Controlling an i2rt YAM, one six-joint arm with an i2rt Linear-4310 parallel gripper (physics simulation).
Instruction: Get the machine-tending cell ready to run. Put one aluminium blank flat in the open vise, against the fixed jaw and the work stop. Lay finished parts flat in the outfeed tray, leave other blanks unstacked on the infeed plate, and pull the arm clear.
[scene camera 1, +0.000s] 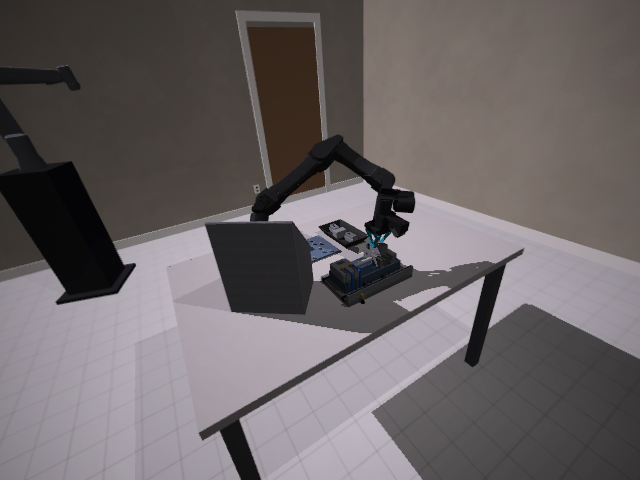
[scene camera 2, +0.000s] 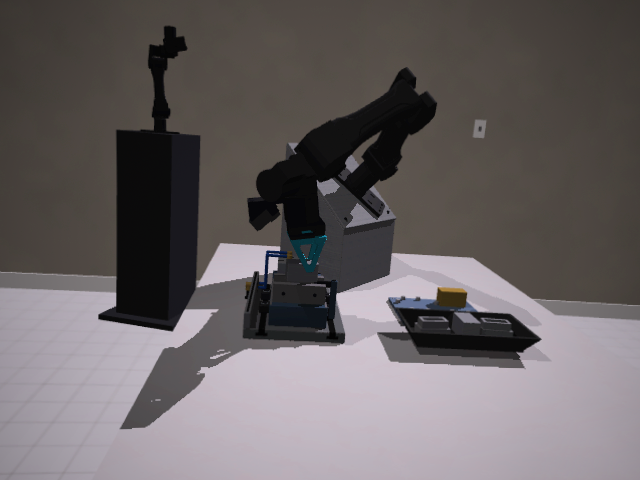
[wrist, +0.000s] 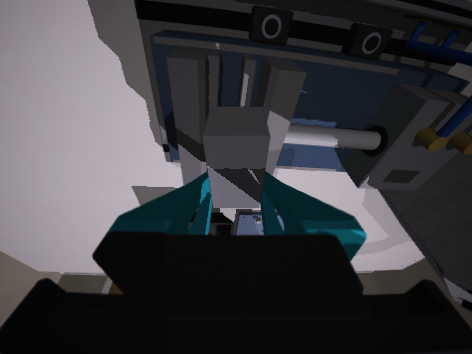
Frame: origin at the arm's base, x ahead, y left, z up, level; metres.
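Seen in the pictures: gripper, fingertip midpoint: (scene camera 1: 376, 245) (scene camera 2: 308, 269) (wrist: 236, 177); arm's base, link origin: (scene camera 1: 257, 236) (scene camera 2: 353, 187).
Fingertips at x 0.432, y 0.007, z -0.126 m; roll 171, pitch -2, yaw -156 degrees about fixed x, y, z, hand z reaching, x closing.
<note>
Pixels of each thing's top centre, then the offset from my fingertips to it.
- plain grey blank, top centre: (wrist: 237, 180) (scene camera 2: 302, 261) (scene camera 1: 378, 242) dx +0.005, dy -0.013, dz +0.016 m
- plain-looking grey block, top centre: (scene camera 2: 466, 317) (scene camera 1: 339, 229) dx -0.062, dy +0.310, dz -0.069 m
- blue infeed plate, top centre: (scene camera 2: 437, 310) (wrist: 270, 237) (scene camera 1: 313, 247) dx -0.208, dy +0.251, dz -0.109 m
- yellow block, top centre: (scene camera 2: 452, 289) dx -0.270, dy +0.276, dz -0.073 m
My gripper (scene camera 1: 377, 244) (scene camera 2: 309, 268) (wrist: 236, 177) is shut on a plain grey blank (scene camera 2: 300, 270) (wrist: 237, 150), held over the vise. In the wrist view the blank is above the gap between the fixed jaw (wrist: 186, 85) on the left and the moving jaw (wrist: 286, 80) on the right. Its lower end and any contact with the jaws or stop are hidden. The black outfeed tray (scene camera 1: 337, 237) (scene camera 2: 465, 343) holds two pocketed parts (scene camera 2: 432, 323) (scene camera 2: 495, 327) with a plain-looking grey block (scene camera 2: 465, 322) between them. The blue infeed plate (scene camera 1: 326, 249) (scene camera 2: 426, 304) is behind the tray in scene view 2.
A yellow block (scene camera 2: 451, 297) is at the infeed plate. Blue tubes (scene camera 2: 266, 268) (wrist: 455, 122) rise by the vise's cylinder end. A large grey cabinet (scene camera 1: 263, 268) (scene camera 2: 367, 253) stands near that end. A second arm stands on a black pedestal (scene camera 1: 67, 227) (scene camera 2: 149, 222) off the table.
</note>
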